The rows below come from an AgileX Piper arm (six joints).
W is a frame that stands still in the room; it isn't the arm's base.
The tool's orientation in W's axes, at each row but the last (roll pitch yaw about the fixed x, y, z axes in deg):
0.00 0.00 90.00
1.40 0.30 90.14
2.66 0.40 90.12
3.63 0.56 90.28
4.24 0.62 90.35
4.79 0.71 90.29
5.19 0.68 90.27
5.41 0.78 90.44
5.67 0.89 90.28
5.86 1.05 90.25
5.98 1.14 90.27
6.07 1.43 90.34
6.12 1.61 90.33
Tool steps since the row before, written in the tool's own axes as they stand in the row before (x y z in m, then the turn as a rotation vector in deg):
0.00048 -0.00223 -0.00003 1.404 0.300 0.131
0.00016 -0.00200 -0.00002 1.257 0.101 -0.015
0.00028 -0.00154 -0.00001 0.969 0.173 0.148
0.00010 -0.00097 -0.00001 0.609 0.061 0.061
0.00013 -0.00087 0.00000 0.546 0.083 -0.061
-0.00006 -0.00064 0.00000 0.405 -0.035 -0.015
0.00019 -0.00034 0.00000 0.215 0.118 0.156
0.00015 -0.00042 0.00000 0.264 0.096 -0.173
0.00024 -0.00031 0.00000 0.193 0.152 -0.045
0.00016 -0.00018 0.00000 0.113 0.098 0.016
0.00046 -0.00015 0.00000 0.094 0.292 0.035
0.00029 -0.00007 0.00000 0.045 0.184 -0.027
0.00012 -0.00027 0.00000 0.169 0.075 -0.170
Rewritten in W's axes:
0.00223 0.00048 -0.00003 -0.300 1.404 0.131
0.00200 0.00016 -0.00007 -0.104 1.257 -0.019
0.00154 0.00028 -0.00008 -0.168 0.970 0.149
0.00097 0.00010 -0.00007 -0.060 0.609 0.059
0.00087 0.00013 -0.00007 -0.091 0.545 -0.061
0.00064 -0.00006 -0.00005 0.032 0.405 -0.023
0.00034 0.00019 -0.00003 -0.104 0.216 0.163
0.00042 0.00015 -0.00004 -0.114 0.261 -0.167
0.00031 0.00024 -0.00003 -0.157 0.192 -0.033
0.00018 0.00016 -0.00002 -0.096 0.113 0.024
0.00015 0.00046 -0.00002 -0.287 0.094 0.063
0.00007 0.00029 -0.00001 -0.186 0.044 -0.009
0.00027 0.00012 -0.00003 -0.094 0.164 -0.166

